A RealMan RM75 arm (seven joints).
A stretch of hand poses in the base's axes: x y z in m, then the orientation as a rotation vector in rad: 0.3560, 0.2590, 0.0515, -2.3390, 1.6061, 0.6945; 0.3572, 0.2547, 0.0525, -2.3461, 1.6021, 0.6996; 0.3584, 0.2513, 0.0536, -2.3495, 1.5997, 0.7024; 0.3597, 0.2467, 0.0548, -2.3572, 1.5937, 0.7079; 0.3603, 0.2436, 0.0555, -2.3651, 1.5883, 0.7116; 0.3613, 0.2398, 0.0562, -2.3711, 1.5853, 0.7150; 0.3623, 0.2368, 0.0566, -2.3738, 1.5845, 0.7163; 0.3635, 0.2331, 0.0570, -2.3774, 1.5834, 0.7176; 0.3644, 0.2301, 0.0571, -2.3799, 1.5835, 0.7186
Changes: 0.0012, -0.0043, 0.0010, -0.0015, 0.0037, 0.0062; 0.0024, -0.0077, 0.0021, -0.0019, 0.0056, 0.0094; 0.0037, -0.0123, 0.0033, -0.0026, 0.0090, 0.0169; 0.0043, -0.0154, 0.0040, -0.0041, 0.0115, 0.0239; 0.0053, -0.0192, 0.0047, -0.0059, 0.0142, 0.0289; 0.0063, -0.0222, 0.0051, -0.0070, 0.0155, 0.0308; 0.0075, -0.0259, 0.0055, -0.0086, 0.0169, 0.0334; 0.0084, -0.0289, 0.0056, -0.0101, 0.0182, 0.0348
